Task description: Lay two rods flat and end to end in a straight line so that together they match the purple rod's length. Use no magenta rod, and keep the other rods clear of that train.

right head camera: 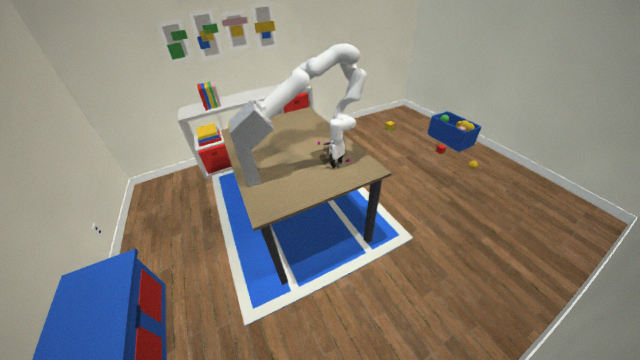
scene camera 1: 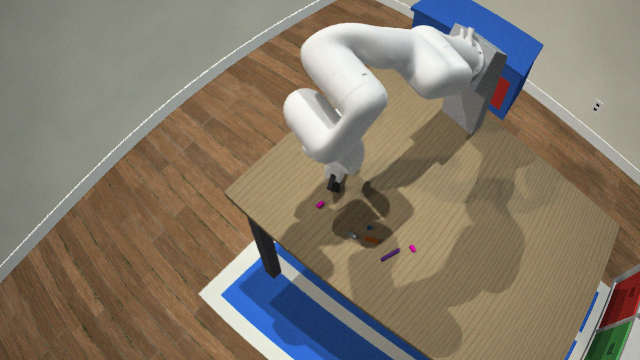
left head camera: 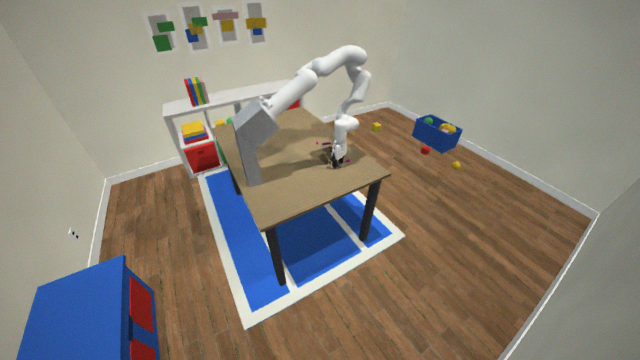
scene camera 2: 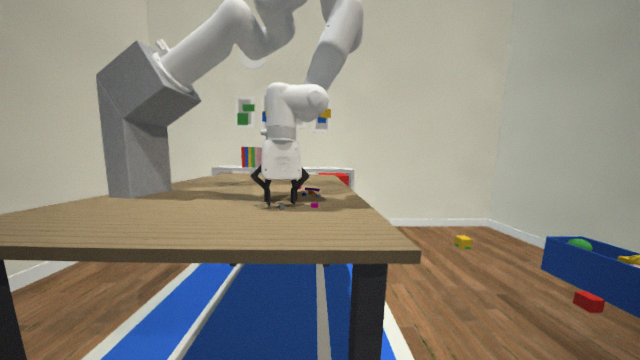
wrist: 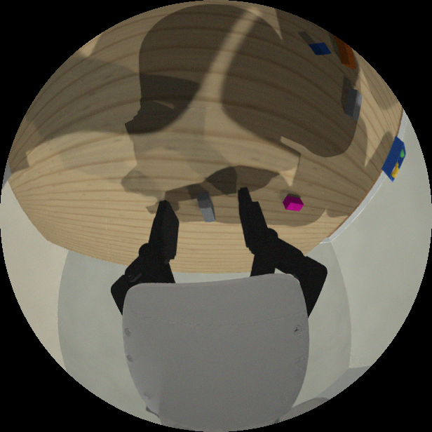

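Pixels of known places: gripper, fingertip midpoint: [right head camera: 336,164] [scene camera 1: 338,181] [left head camera: 337,164] [scene camera 2: 281,203]; arm's base, origin of the base link: [right head camera: 262,114] [scene camera 1: 465,56] [left head camera: 267,112] [scene camera 2: 173,74].
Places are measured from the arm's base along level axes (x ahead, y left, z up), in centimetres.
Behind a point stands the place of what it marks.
Observation:
My gripper [wrist: 204,205] [scene camera 2: 281,202] @[y -27.6, x 28.1, z -38.4 cm] is open, low over the table. A grey rod [wrist: 206,207] [scene camera 2: 281,206] @[y -29.9, x 27.7, z -38.5 cm] lies on the table between the spread fingers, apart from both in the wrist view. A magenta rod [wrist: 293,203] [scene camera 1: 320,204] @[y -30.2, x 37.0, z -38.3 cm] [scene camera 2: 314,205] @[y -30.8, x 36.6, z -38.8 cm] lies to one side of it. A second grey rod [wrist: 353,104] [scene camera 1: 352,235] @[y -18.8, x 43.4, z -38.4 cm] lies near the orange rod [wrist: 345,53] [scene camera 1: 372,240] @[y -13.1, x 43.2, z -38.4 cm] and the small blue rod [wrist: 320,48] [scene camera 1: 369,227] @[y -15.0, x 39.7, z -38.3 cm]. The purple rod [scene camera 1: 390,254] @[y -6.9, x 45.9, z -38.4 cm] [left head camera: 326,143] @[y -7.1, x 45.5, z -38.4 cm] lies beyond the orange one, and another magenta rod [scene camera 1: 412,248] @[y -1.1, x 42.5, z -38.4 cm] [left head camera: 317,143] @[y -1.3, x 42.3, z -38.9 cm] lies beside it.
The wooden table [scene camera 1: 560,225] @[y 53.8, x 19.5, z -39.3 cm] [scene camera 2: 200,235] @[y -40.4, x 11.2, z -39.3 cm] bears the arm's grey pedestal [scene camera 2: 145,150] @[y 3.7, x -9.9, z -24.4 cm]. The arm's shadow falls over several rods. A blue bin [left head camera: 436,134] of toys stands on the floor beyond the table. A white shelf unit [left head camera: 177,109] stands behind.

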